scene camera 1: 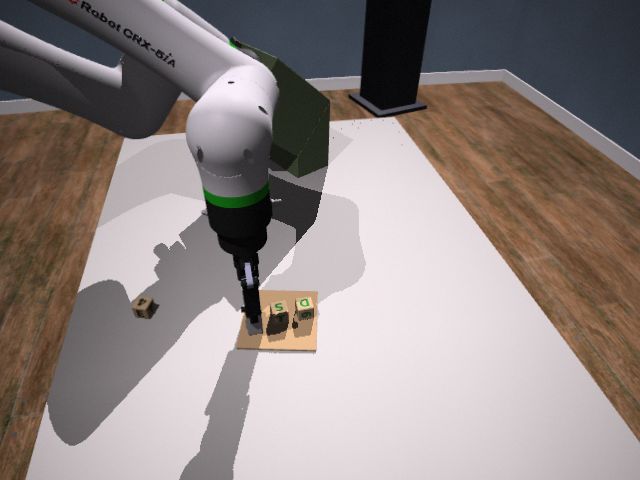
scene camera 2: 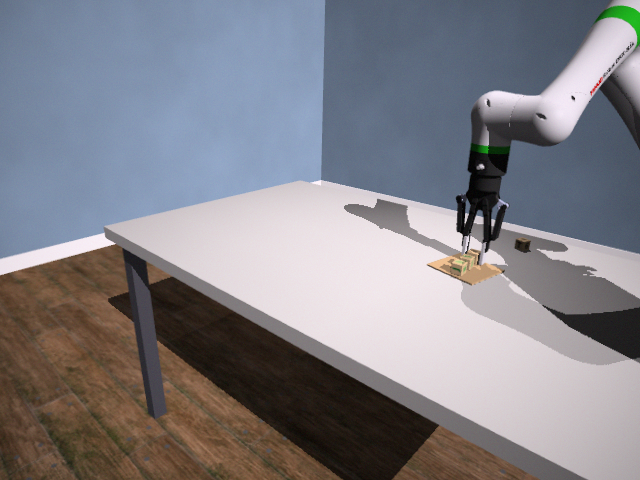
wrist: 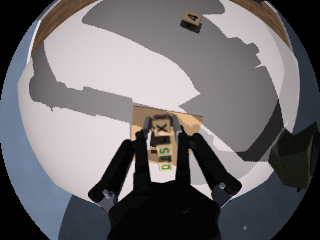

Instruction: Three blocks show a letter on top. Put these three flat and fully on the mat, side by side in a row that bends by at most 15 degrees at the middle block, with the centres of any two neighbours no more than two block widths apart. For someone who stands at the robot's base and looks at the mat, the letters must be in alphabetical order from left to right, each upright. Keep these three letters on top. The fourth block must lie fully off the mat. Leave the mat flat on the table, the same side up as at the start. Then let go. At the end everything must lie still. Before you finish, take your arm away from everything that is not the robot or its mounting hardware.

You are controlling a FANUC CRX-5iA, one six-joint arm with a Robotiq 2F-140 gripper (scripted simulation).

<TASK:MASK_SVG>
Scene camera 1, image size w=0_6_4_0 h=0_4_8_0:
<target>my gripper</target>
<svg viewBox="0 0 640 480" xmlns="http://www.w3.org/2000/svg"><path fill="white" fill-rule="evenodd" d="M267 227L255 235L244 238L230 238L217 234L220 247L225 252L233 255L237 277L241 281L241 289L243 288L242 296L244 295L243 302L245 302L244 306L241 307L241 313L246 312L245 315L247 315L248 335L263 333L258 286L260 283L258 279L259 257L257 251L266 244Z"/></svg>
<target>tan mat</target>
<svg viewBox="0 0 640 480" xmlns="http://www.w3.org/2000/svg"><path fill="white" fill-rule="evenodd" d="M259 290L263 333L248 335L243 313L237 349L316 351L318 291ZM285 300L289 312L289 322L273 325L270 303ZM311 297L314 306L314 318L298 320L295 299Z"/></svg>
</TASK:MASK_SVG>
